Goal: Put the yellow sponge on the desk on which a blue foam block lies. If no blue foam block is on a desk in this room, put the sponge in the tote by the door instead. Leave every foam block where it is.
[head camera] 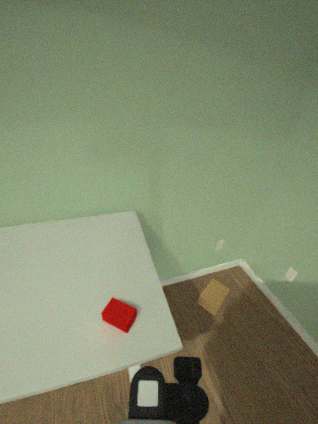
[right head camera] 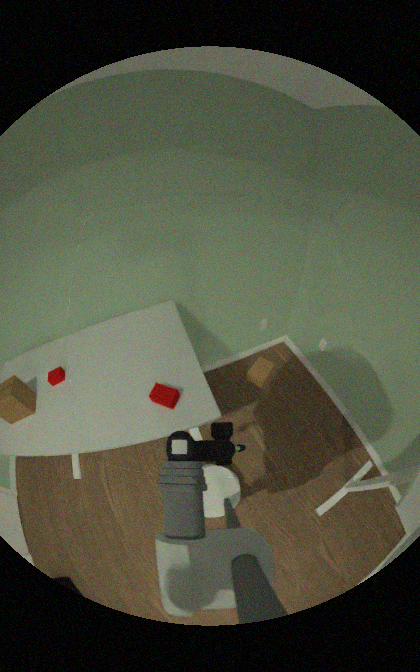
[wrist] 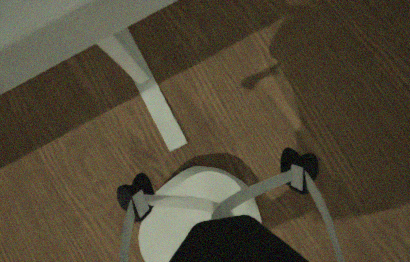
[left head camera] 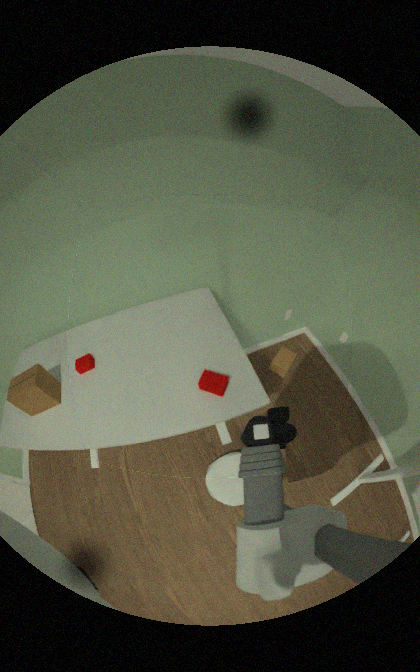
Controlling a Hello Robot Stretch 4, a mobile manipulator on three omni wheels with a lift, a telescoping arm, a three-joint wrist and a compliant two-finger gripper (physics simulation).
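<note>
A white desk (head camera: 50, 280) (left head camera: 150, 345) (right head camera: 115, 350) stands against the green wall; its edge (wrist: 45, 45) also shows in the wrist view. A red block (head camera: 119, 315) (left head camera: 213, 383) (right head camera: 164, 395) lies near its right end. A second red block (left head camera: 85, 363) (right head camera: 56, 376) lies farther left, beside a brown box. No blue block, yellow sponge or tote shows in these views. My gripper (wrist: 216, 175) is open and empty, with its fingers wide apart over the floor beside the desk's front edge. In the head views its fingertips are mostly hidden.
The brown box (left head camera: 34, 390) (right head camera: 16, 400) stands at the desk's left end. A tan block-like thing (head camera: 214, 297) (left head camera: 283, 361) (right head camera: 261, 372) lies on the floor by the room corner. A white foot (left head camera: 345, 492) (right head camera: 331, 502) of other furniture stands at the right. A round white disc (wrist: 170, 225) shows below the gripper.
</note>
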